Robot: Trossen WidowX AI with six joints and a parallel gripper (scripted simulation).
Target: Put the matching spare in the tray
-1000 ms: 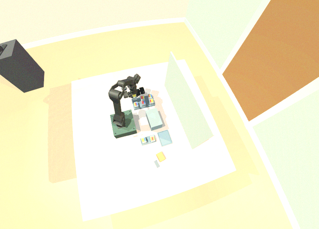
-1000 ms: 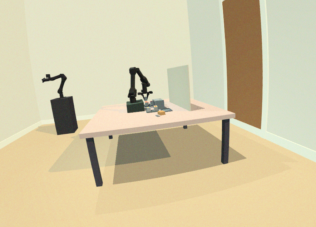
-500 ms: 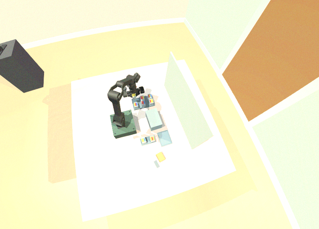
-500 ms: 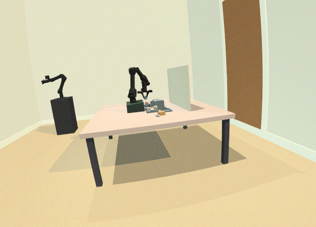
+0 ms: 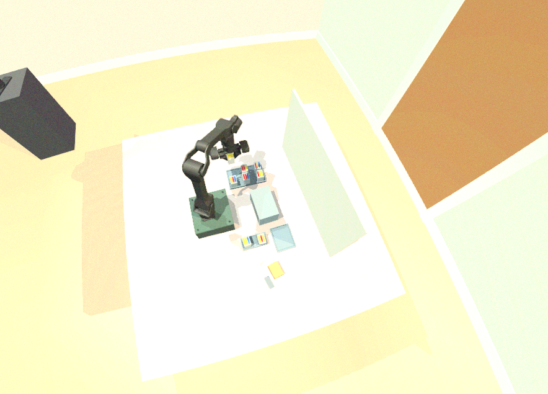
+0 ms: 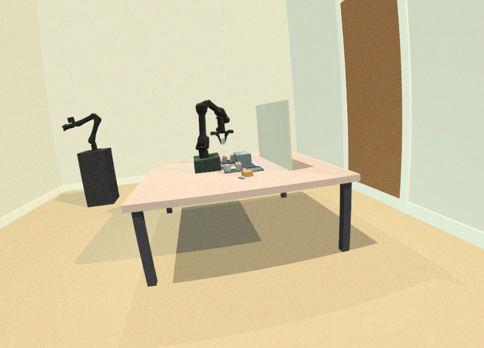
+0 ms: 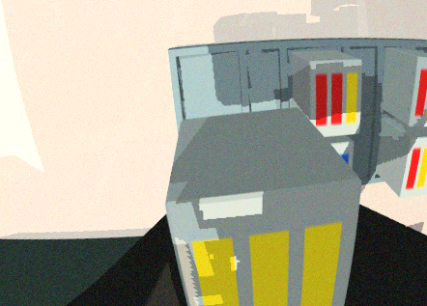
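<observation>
Right now my gripper tip is 140 mm short of the pale blue tray, 430 mm to the left of it and 160 mm above it. The rest, counted from my gripper tip: tall panel 340 mm ahead, 250 mm to the right, 60 mm above; then grey spare block 20 mm above; then grey hex key 610 mm to the right, 160 mm below.
</observation>
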